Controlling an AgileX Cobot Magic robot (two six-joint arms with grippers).
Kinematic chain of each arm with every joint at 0, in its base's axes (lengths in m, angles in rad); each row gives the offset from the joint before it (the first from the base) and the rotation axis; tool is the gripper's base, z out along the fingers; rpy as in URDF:
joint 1: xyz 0 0 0.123 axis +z
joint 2: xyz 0 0 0 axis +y
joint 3: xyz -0.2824 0 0.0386 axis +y
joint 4: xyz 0.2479 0 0.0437 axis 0.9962 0 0.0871
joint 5: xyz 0 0 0 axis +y
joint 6: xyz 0.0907 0 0.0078 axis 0.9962 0 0.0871
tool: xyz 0 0 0 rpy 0 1.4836 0
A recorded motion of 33 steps. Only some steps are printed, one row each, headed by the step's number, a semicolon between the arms.
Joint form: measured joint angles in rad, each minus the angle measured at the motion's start. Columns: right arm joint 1, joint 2, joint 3, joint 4, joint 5, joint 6; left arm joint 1, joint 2, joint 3, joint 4, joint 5, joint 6.
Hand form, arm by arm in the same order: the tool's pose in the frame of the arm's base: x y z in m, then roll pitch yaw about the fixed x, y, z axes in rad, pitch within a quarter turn. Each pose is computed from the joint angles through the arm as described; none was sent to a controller.
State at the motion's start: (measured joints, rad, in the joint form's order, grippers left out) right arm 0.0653 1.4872 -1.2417 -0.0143 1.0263 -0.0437; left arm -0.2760 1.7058 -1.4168 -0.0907 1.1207 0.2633
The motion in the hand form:
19: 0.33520 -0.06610 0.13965 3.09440 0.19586 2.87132; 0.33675 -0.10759 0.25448 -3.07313 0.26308 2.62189
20: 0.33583 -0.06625 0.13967 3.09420 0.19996 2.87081; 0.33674 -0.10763 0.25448 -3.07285 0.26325 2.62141
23: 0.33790 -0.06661 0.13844 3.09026 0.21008 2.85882; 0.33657 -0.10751 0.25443 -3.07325 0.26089 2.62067
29: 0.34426 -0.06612 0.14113 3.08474 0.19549 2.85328; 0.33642 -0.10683 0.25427 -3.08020 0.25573 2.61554
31: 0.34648 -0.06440 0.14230 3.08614 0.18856 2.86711; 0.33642 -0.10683 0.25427 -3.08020 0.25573 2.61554
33: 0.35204 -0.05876 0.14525 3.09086 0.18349 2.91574; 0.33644 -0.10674 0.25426 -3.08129 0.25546 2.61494
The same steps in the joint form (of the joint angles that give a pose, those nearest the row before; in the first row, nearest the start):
19: -0.2691 0.3928 0.1814 0.0715 -0.3858 0.0630; 0.0000 0.0351 0.0608 -0.0596 -0.0822 0.0506
20: -0.2691 0.3937 0.1802 0.0715 -0.3896 0.0633; 0.0000 0.0351 0.0608 -0.0601 -0.0822 0.0513
23: -0.2691 0.4001 0.1771 0.0739 -0.4036 0.0725; 0.0000 0.0352 0.0608 -0.0590 -0.0800 0.0513
29: -0.2653 0.4150 0.1384 0.0787 -0.3659 0.0795; 0.0000 0.0352 0.0607 -0.0508 -0.0765 0.0518
31: -0.2595 0.4196 0.1245 0.0786 -0.3493 0.0725; 0.0000 0.0352 0.0607 -0.0508 -0.0765 0.0518
33: -0.2413 0.4283 0.0957 0.0786 -0.3225 0.0437; 0.0000 0.0352 0.0607 -0.0497 -0.0765 0.0518

